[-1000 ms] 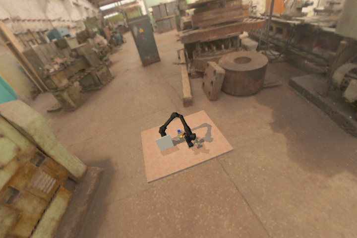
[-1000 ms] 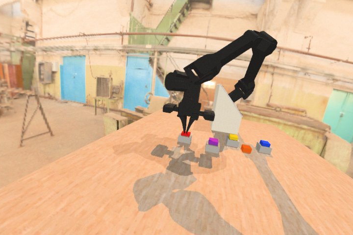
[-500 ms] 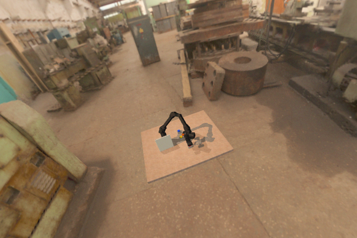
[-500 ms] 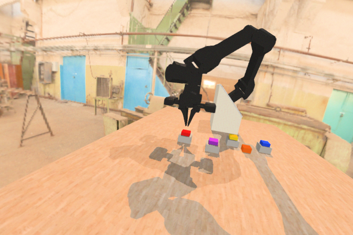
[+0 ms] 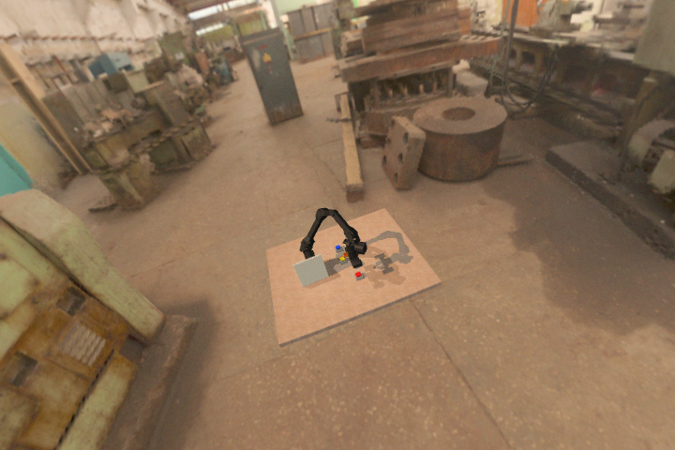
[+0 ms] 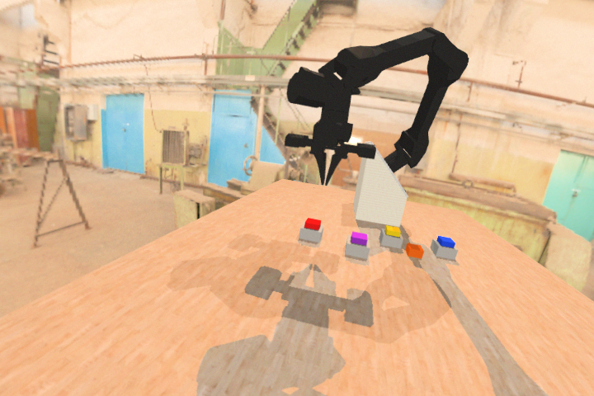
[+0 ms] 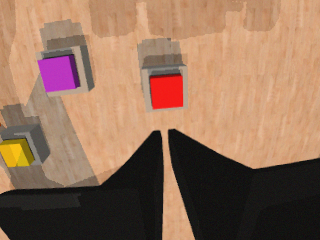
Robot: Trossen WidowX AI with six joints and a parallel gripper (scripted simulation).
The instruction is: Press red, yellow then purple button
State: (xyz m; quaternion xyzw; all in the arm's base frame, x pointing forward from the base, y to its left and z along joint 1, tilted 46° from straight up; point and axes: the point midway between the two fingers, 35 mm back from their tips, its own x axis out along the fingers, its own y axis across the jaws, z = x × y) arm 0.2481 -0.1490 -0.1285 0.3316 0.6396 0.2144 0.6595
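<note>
My gripper tip is now 18 cm to the right of the yellow button, 9 cm above it and 3 cm past it. Round my gripper tip: red button 9 cm below, 1 cm to the right; purple button 9 cm to the left, 9 cm below, 4 cm ahead; orange block 23 cm to the left, 12 cm below, 2 cm ahead.
</note>
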